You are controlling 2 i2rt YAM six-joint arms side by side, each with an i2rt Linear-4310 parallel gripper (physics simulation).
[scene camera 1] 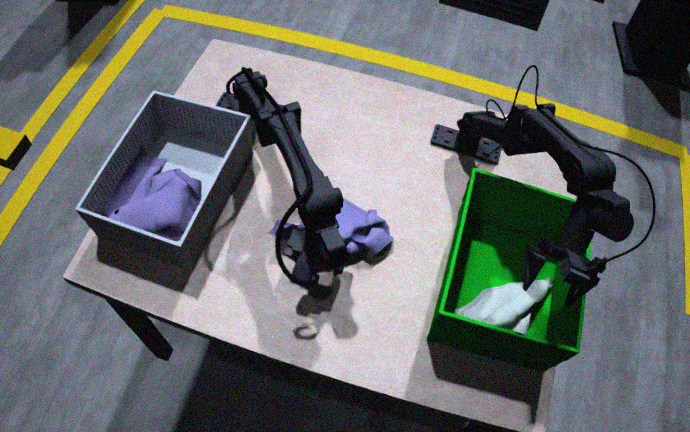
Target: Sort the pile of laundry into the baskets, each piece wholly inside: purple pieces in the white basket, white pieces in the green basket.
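Note:
The white basket [231,145] stands at the left with a crumpled purple piece [168,198] inside. Another purple piece [364,226] lies bunched on the table, partly covered by the right arm. The green basket [455,254] stands at the right, with a white piece [501,302] lying inside near its front wall. My left gripper [556,278] is open, with its fingers apart over the green basket; one fingertip is close to the raised end of the white piece. My right gripper [323,279] is open, low over the table at the front left edge of the bunched purple piece; its fingertips are mostly hidden.
The pale table [376,325] carries both baskets and both arm bases. The left arm's base plate [444,136] is behind the green basket. The right arm reaches from beside the white basket's back right corner across the middle. The basket walls rise well above the table.

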